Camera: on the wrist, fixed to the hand. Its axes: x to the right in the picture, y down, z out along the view.
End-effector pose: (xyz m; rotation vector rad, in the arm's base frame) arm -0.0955 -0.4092 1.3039 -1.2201 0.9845 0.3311
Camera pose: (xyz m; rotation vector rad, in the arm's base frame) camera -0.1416 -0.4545 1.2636 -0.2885 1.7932 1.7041
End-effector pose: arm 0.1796 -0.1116 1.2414 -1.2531 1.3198 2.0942
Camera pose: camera 0.1721 -0.1873 1.2382 -0.0653 -1.4236 -1.6790
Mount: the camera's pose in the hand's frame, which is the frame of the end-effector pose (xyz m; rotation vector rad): 0.0177 0.0410 -0.0617 -0.1938 -0.0104 1.6352
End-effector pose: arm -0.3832 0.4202 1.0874 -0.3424 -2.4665 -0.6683
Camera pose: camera -0.3547 0.4239 1.1579 -2.0185 -1.3219 -0.1177
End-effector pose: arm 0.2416 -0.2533 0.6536 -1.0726 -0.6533 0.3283
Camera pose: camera 0.2970 -0.2683 0.6035 -1.6022 0.3567 1.6813
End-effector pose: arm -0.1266 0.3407 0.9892 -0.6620 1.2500 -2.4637
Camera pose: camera -0.1717 0.3507 0.9287 0.3182 1.1920 -0.9662
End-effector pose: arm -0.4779 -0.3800 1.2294 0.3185 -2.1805 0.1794
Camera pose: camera -0.4522 -0.3286 1.2794 -1.6063 -1.9002 0.8114
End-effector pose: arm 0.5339 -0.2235 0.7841 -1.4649 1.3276 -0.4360
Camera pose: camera 0.4692 -0.2592 0.7656 -0.1456 2.0793 0.7756
